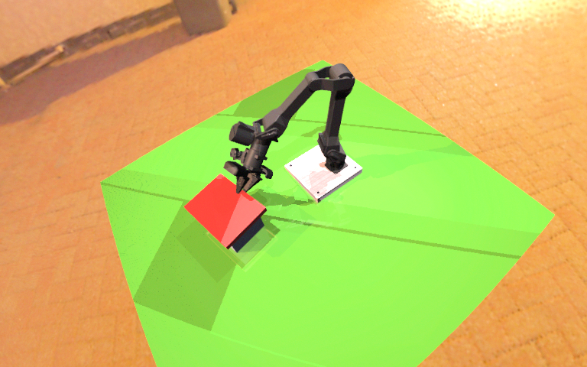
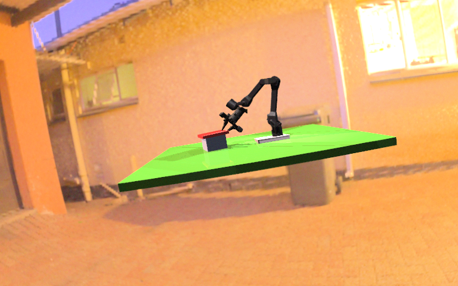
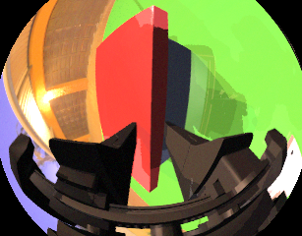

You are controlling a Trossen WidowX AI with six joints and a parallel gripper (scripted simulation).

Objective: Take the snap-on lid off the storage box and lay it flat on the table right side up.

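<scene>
Right now my gripper tip is 70 mm short of the red lid and 10 mm to the right of it. The rest, counted from my gripper tip: storage box 70 mm ahead, 50 mm below, 10 mm to the left.
</scene>
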